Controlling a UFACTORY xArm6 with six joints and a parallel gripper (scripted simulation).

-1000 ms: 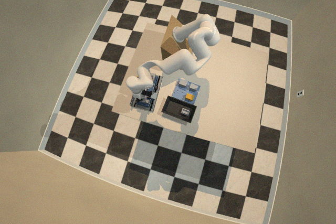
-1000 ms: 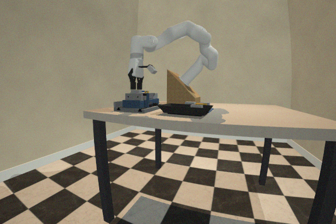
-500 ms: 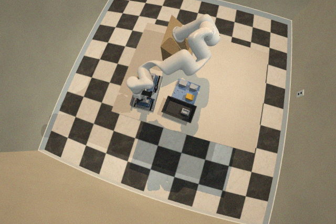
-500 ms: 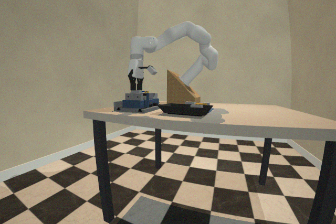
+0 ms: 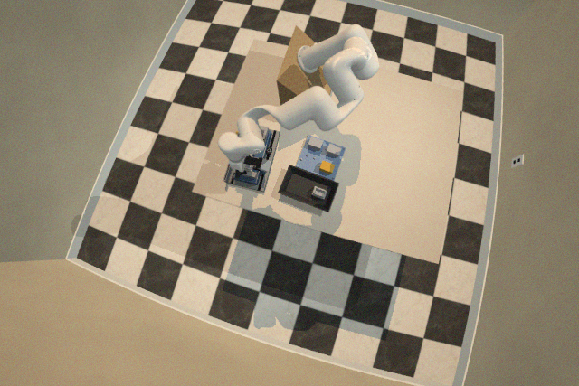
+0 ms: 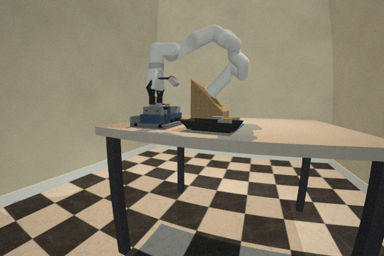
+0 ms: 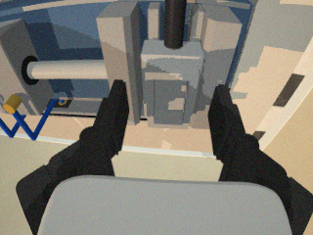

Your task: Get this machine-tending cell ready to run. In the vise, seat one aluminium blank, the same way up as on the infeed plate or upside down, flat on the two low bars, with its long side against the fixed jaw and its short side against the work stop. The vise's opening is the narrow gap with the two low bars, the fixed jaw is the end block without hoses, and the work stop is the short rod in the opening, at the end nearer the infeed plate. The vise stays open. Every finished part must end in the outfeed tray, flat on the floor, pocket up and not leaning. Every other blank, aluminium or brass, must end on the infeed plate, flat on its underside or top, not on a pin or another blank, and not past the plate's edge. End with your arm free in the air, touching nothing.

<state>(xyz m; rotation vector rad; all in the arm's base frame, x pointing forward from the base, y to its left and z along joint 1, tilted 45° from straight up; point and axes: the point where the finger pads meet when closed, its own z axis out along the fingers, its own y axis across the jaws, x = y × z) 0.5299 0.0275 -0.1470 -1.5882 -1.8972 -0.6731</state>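
Right now the fixed jaw is 30 mm ahead of my hand, 10 mm to the left of it and 50 mm below it. The rest, counted from my hand: push rod 90 mm behind, 10 mm to the right, 50 mm below; dark work stop rod 10 mm behind, 50 mm to the left, 30 mm below; vise 70 mm behind, 10 mm to the right, 80 mm below.
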